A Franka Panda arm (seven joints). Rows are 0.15 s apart.
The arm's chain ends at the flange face. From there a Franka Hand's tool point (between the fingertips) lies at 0.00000 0.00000 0.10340 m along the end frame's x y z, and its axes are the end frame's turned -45 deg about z.
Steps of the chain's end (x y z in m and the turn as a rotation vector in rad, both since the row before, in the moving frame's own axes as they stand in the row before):
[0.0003 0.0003 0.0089 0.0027 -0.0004 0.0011]
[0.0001 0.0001 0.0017 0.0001 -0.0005 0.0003]
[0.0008 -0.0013 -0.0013 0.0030 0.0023 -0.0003]
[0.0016 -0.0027 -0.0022 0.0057 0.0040 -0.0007]
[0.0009 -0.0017 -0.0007 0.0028 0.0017 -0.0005]
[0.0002 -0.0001 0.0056 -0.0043 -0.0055 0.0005]
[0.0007 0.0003 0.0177 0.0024 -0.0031 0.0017]
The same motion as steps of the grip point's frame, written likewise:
[0.0002 0.0002 0.0089 0.0022 0.0016 0.0011]
[0.0000 0.0001 0.0017 0.0004 -0.0003 0.0003]
[0.0019 -0.0004 -0.0013 0.0005 0.0037 -0.0003]
[0.0037 -0.0009 -0.0022 0.0012 0.0069 -0.0007]
[0.0022 -0.0006 -0.0007 0.0008 0.0032 -0.0005]
[-0.0005 0.0000 0.0056 0.0008 -0.0069 0.0005]
[0.0002 0.0003 0.0177 0.0039 -0.0005 0.0017]

